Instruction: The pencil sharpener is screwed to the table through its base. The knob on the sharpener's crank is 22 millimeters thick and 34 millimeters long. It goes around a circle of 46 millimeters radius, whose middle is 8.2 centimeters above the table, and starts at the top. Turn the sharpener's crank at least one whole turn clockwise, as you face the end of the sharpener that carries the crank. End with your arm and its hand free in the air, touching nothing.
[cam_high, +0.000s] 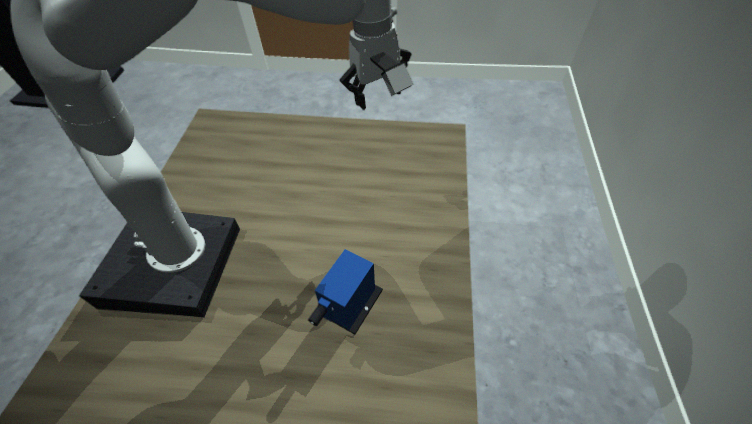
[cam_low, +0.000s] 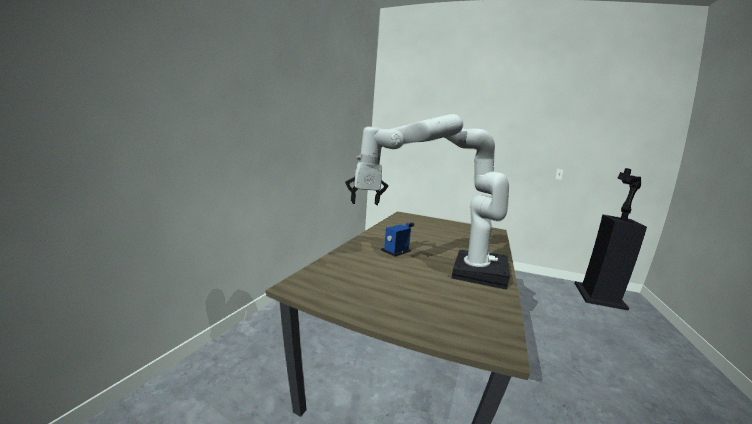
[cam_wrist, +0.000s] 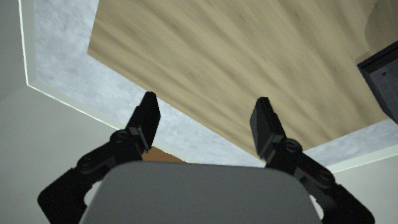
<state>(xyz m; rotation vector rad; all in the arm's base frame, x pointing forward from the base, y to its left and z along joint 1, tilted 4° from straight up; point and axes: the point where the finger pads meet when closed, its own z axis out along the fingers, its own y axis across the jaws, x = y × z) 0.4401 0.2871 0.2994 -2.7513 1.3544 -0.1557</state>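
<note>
My gripper is now 7 cm past the crank knob, 45 cm to the left of it and 20 cm above it.
</note>
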